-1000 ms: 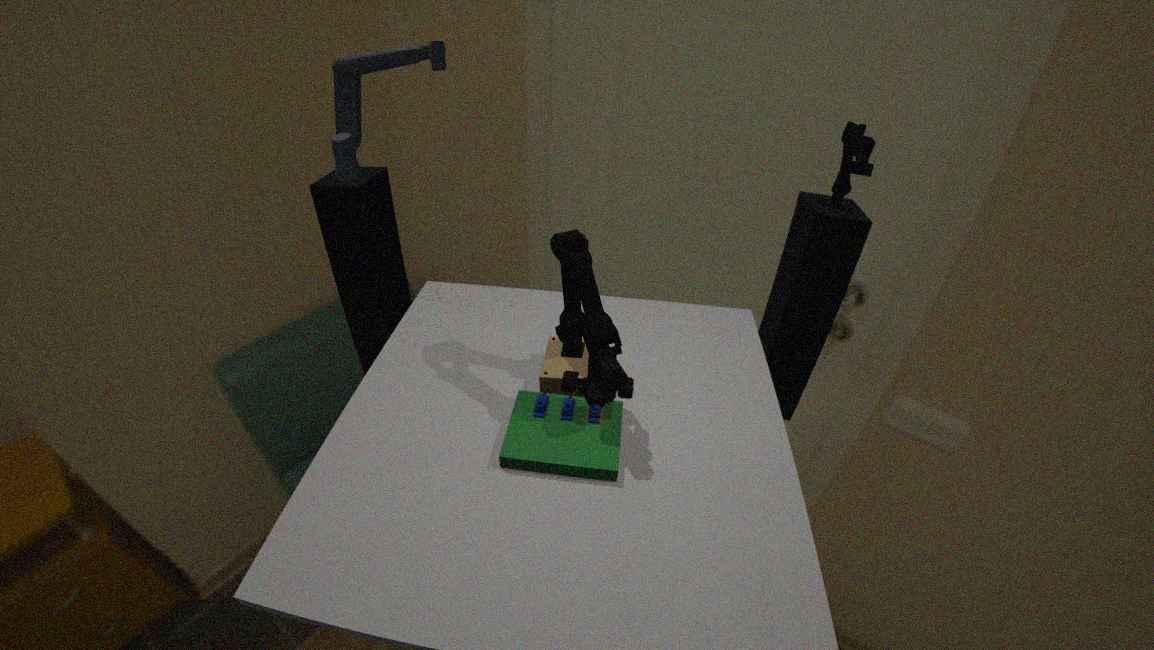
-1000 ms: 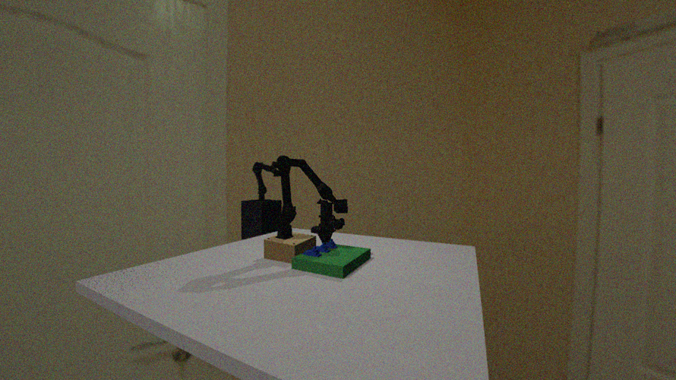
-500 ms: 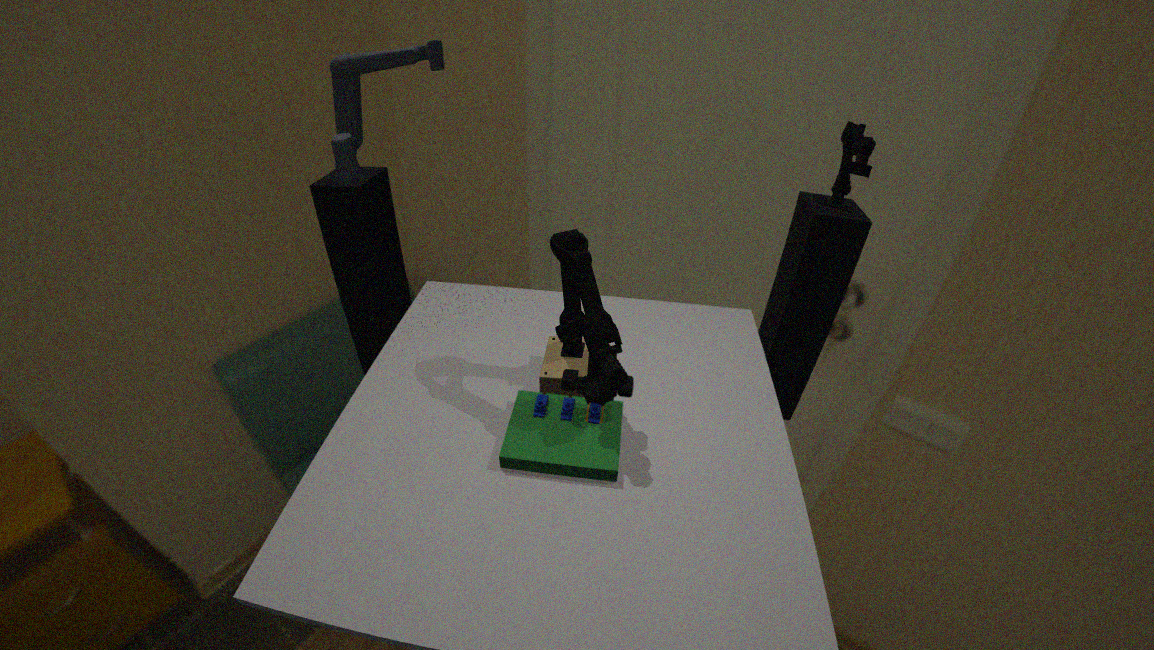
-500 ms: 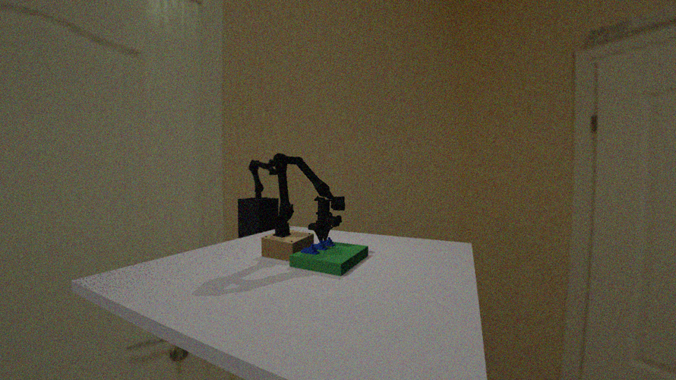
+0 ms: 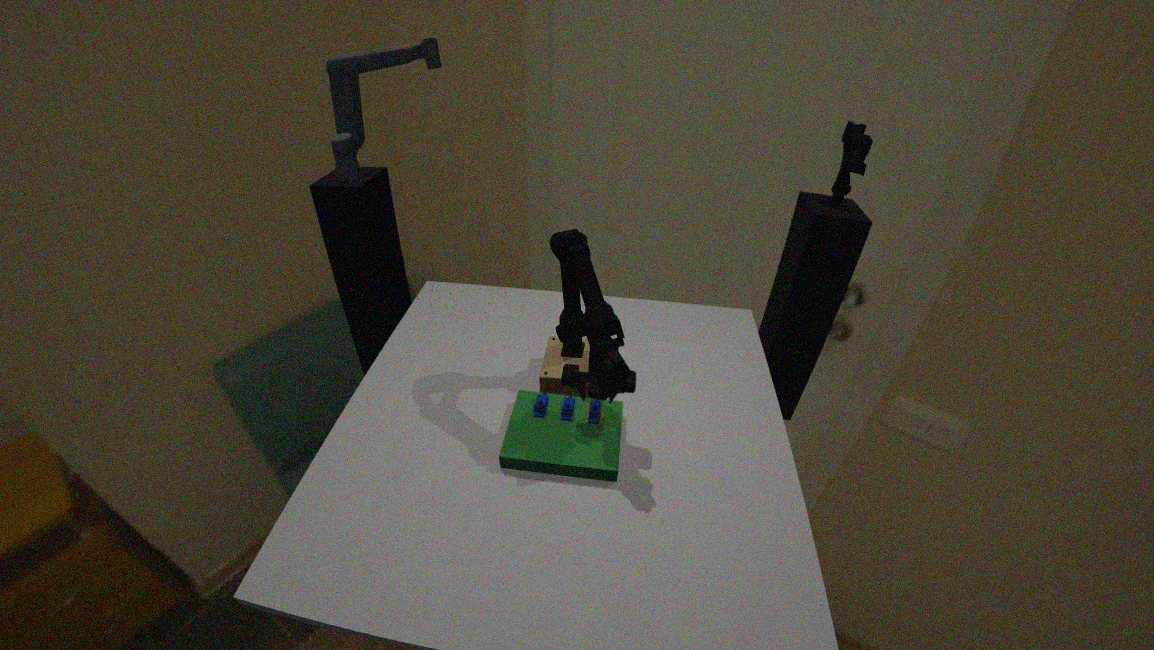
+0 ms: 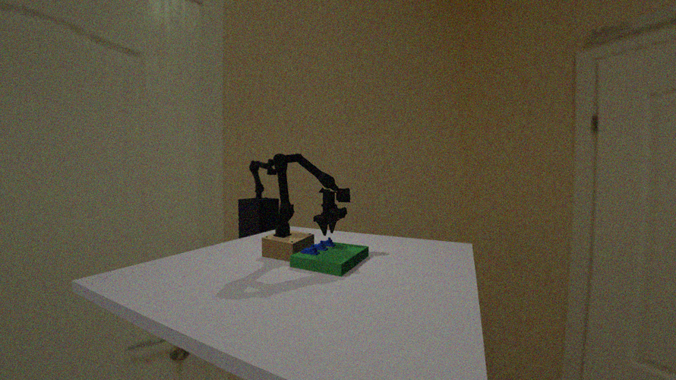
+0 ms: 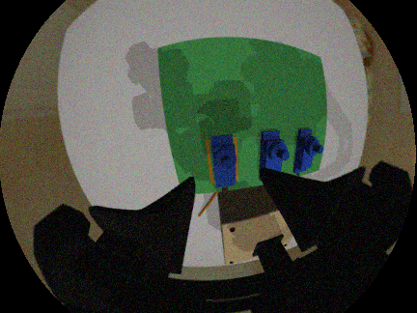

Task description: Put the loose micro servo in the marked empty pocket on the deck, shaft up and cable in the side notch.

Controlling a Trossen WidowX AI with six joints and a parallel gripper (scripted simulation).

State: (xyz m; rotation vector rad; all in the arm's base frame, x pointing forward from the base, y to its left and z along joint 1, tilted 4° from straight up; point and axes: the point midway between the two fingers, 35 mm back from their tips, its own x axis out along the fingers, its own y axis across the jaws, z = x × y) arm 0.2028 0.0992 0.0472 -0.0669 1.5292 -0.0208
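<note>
The green deck is 100 mm ahead of my gripper tip, 80 mm below it and 70 mm to the right of it.
</note>
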